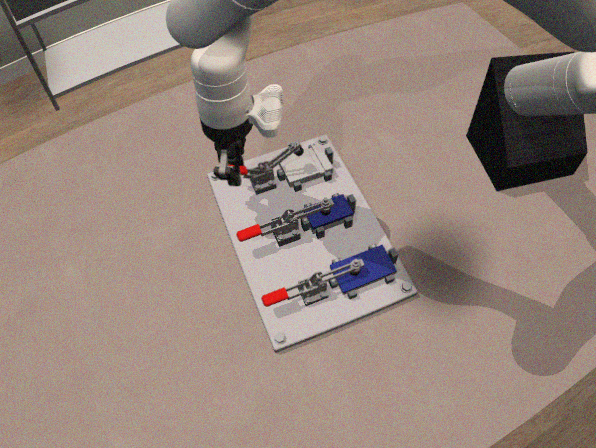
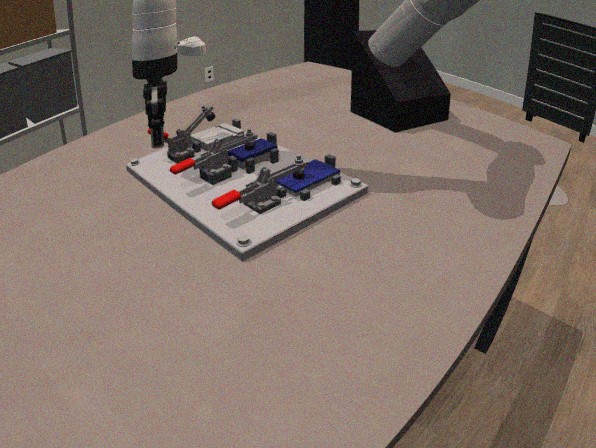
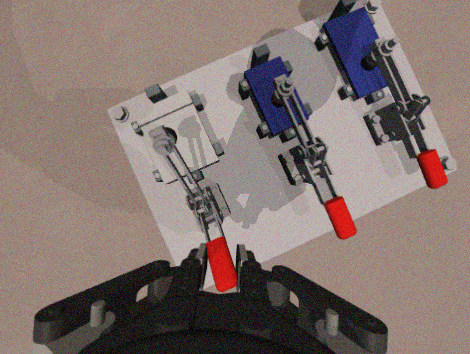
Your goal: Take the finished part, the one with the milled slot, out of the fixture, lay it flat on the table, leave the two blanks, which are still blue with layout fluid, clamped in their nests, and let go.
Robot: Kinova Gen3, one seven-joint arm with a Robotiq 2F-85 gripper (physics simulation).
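Frame: origin at the arm's base, x ahead, y left, z up, level; millimetres.
Seen in the pictures: gripper, between the fingertips: (image 1: 236,176) (image 2: 158,143) (image 3: 222,254); arm's base, origin of its link: (image 1: 525,90) (image 2: 386,51).
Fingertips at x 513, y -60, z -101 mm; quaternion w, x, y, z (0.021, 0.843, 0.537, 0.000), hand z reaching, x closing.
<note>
Offsets run from my fingertips to a thing's top centre.
The finished part @(dx -121, dy -5, dz -21 mm) (image 1: 302,169) (image 2: 216,134) (image 3: 206,151), pale with a narrow slot across it, lies flat in its nest on the fixture plate (image 1: 240,200) (image 2: 200,205) (image 3: 270,240). Its toggle clamp's arm (image 1: 282,157) (image 2: 198,121) (image 3: 178,162) is tilted up, its pad raised off the part. My gripper (image 1: 231,176) (image 2: 157,140) (image 3: 222,254) is shut on that clamp's red handle, which sits slantwise between the fingers. The smaller blue blank @(dx -121, dy +105, dz -16 mm) (image 1: 342,209) (image 2: 265,147) (image 3: 265,85) and the larger blue blank @(dx -137, dy +215, dz -26 mm) (image 1: 375,272) (image 2: 317,175) (image 3: 350,40) are under lowered clamps.
The middle clamp's red handle @(dx -16, dy +110, dz +20 mm) (image 1: 248,233) (image 2: 182,166) (image 3: 341,217) and the far clamp's red handle @(dx -21, dy +220, dz +10 mm) (image 1: 275,296) (image 2: 226,199) (image 3: 432,169) stick out beside the gripper's side of the plate. Dark posts surround the nests. The black robot base (image 1: 540,150) (image 2: 400,95) stands beyond the plate.
</note>
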